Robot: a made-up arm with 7 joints.
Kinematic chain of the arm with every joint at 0, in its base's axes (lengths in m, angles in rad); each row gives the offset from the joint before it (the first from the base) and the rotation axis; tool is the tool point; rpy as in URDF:
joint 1: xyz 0 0 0.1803 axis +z
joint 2: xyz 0 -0.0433 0.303 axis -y
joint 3: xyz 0 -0.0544 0.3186 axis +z
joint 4: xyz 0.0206 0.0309 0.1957 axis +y
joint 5: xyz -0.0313 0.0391 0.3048 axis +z
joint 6: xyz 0 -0.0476 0.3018 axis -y
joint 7: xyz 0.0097 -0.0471 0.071 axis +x
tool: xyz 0 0 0 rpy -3.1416 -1.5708 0
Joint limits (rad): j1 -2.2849..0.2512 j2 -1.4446..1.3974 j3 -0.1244..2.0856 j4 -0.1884..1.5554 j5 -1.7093..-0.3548 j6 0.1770..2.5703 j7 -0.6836..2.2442
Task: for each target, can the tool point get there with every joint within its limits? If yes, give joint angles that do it. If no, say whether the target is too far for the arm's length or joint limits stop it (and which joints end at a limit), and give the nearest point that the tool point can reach.
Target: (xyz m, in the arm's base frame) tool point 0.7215 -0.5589 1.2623
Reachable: yes | joints -0.5380 -0.8683 1.0064 0.0951 -0.5367 0.4821 1.6793
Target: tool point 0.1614 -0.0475 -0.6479
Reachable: no: joint limits stop it (at a limit: joint 2, joint 4, joint 5, joint 6) | nearest point 0.6486 -0.1909 -0.1326 | short by 0.723 m
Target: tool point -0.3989 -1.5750 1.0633
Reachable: no: too far | nearest point -0.2810 -1.1096 0.8919 | short by 0.510 m
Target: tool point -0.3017 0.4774 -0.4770
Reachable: no: joint limits stop it (at a limit: joint 2, joint 3, joint 4, joint 5) | nearest point -0.4316 0.6829 0.1509 | short by 0.673 m
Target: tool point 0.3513 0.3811 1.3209
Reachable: yes | joints -0.1747 -0.0043 1.0731 1.2486 -0.4938 0.9964 0.4535
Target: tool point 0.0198 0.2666 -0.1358
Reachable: no: joint limits stop it (at a limit: joint 1, joint 2, joint 4, joint 5, joint 6) | nearest point 0.5821 0.4014 -0.0459 | short by 0.585 m
